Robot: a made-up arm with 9 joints.
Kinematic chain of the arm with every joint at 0, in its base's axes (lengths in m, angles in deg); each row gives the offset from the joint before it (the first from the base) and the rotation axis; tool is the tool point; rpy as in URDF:
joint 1: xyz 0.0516 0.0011 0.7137 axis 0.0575 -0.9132 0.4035
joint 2: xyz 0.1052 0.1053 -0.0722 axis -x
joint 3: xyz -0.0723 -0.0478 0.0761 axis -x
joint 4: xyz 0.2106 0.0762 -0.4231 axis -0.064 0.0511 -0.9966
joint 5: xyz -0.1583 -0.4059 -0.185 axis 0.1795 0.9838 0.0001
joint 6: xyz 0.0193 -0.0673 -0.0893 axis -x
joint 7: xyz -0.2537 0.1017 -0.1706 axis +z
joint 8: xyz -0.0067 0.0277 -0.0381 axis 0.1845 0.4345 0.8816
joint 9: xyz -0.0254 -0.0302 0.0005 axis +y
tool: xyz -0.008 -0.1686 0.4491 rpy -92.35 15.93 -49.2
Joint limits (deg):
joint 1: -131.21..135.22
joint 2: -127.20..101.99
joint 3: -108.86..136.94
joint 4: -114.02..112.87
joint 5: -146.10..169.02
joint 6: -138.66..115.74
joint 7: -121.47..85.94
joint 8: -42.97..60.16
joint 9: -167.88..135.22
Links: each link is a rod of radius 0.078 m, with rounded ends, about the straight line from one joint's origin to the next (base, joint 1, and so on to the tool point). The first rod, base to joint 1, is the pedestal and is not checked.
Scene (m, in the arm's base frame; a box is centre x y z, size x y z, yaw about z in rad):
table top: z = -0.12
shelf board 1: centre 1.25 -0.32 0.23 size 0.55 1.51 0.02 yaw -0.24
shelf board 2: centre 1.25 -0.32 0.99 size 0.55 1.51 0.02 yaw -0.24
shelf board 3: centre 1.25 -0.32 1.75 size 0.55 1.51 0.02 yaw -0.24
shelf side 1: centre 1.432 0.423 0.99 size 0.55 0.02 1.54 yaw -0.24
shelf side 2: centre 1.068 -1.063 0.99 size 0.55 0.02 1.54 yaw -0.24
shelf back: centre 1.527 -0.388 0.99 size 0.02 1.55 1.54 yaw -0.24
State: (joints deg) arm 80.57 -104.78 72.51 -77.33 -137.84 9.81 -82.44 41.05 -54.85
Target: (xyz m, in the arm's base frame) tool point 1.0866 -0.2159 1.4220
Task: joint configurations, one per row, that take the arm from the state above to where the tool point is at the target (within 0.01 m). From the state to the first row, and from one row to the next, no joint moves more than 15 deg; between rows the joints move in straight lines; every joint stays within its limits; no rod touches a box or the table.
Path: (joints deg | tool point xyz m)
1: 89.04 -96.56 75.33 -77.03 -140.59 14.58 -71.73 47.42 -45.13 | 0.6610 1.2098 1.2073
2: 97.52 -88.35 78.14 -76.72 -143.35 19.35 -61.02 53.79 -35.42 | 0.7326 1.0088 1.4408
3: 105.99 -80.13 80.96 -76.42 -146.10 24.12 -50.31 60.16 -25.70 | 0.6914 0.7332 1.6348
4: 93.27 -75.43 91.59 -62.09 -141.98 16.66 -55.04 60.16 -24.07 | 1.0109 0.2748 1.5700
5: 80.55 -70.74 102.21 -47.76 -137.86 9.20 -59.77 60.16 -22.44 | 1.0867 -0.2158 1.4219

